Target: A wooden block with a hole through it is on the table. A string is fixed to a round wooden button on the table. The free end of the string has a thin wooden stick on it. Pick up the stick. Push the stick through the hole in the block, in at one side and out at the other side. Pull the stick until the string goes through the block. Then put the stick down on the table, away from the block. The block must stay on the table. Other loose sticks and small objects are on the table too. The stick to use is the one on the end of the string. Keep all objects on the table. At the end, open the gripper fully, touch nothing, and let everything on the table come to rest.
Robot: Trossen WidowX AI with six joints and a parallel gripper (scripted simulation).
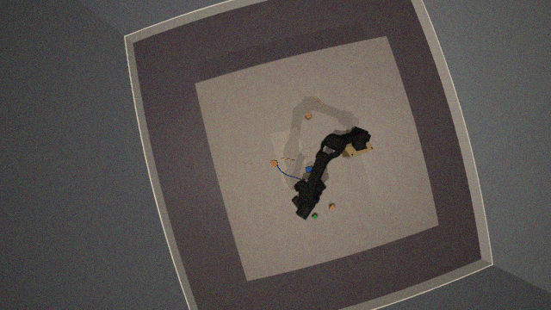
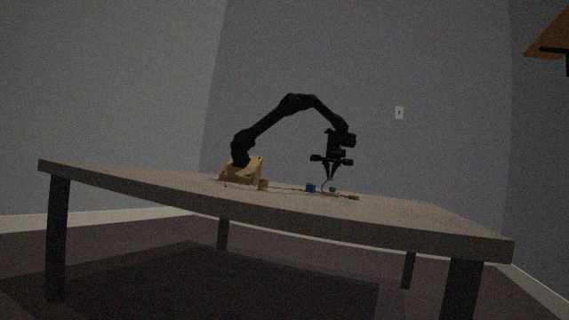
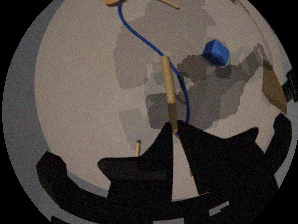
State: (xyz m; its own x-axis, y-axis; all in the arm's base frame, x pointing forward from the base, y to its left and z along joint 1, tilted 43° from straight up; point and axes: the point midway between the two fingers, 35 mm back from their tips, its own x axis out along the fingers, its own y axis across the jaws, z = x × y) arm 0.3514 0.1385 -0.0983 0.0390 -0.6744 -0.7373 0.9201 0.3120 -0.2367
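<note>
Right now the blue block is 110 mm to the right of my gripper tip, 50 mm behind it and 40 mm below it. From my gripper tip the other things lie so: green cube 170 mm to the left, 50 mm below, 10 mm behind; thin wooden stick 10 mm to the right, 10 mm ahead; round wooden button 200 mm to the right, 140 mm ahead, 50 mm below.
</note>
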